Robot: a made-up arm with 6 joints.
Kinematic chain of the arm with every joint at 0, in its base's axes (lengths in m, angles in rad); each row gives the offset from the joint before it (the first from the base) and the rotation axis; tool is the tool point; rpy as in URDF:
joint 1: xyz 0 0 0.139 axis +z
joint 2: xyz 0 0 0 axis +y
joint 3: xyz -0.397 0 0.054 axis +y
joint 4: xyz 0.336 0 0.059 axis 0.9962 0 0.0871
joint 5: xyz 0 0 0 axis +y
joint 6: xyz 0.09 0 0.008 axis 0.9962 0 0.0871
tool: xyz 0 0 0 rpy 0 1.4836 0
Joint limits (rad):
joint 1: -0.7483..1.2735
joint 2: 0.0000..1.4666
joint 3: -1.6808..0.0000
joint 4: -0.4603..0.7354
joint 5: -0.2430..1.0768
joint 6: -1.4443..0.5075
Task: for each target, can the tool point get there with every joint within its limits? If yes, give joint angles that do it. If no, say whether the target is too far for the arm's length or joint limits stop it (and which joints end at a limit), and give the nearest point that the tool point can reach.
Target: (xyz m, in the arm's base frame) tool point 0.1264 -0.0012 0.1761
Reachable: yes | joints 0.0114 1.3179 -0.2064 -0.0379 0.8683 -0.6327
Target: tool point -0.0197 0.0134 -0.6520
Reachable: no: joint limits stop it (at a limit: joint 1, joint 2, joint 3) | nearest point 0.0258 0.0922 0.1217 | short by 0.779 m
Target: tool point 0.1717 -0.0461 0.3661
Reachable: yes | joints -0.3958 0.8141 -0.4954 0.6426 0.4529 0.0911
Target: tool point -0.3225 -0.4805 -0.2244
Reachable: no: joint limits stop it (at a limit: joint 1, joint 2, joint 3, joint 4) | nearest point 0.0339 -0.0658 0.1326 | short by 0.653 m
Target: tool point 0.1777 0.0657 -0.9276
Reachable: no: too far | nearest point 0.1057 0.0391 0.1213 | short by 1.052 m
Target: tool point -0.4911 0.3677 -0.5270
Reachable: no: too far | nearest point -0.0023 0.0936 0.1278 | short by 0.862 m
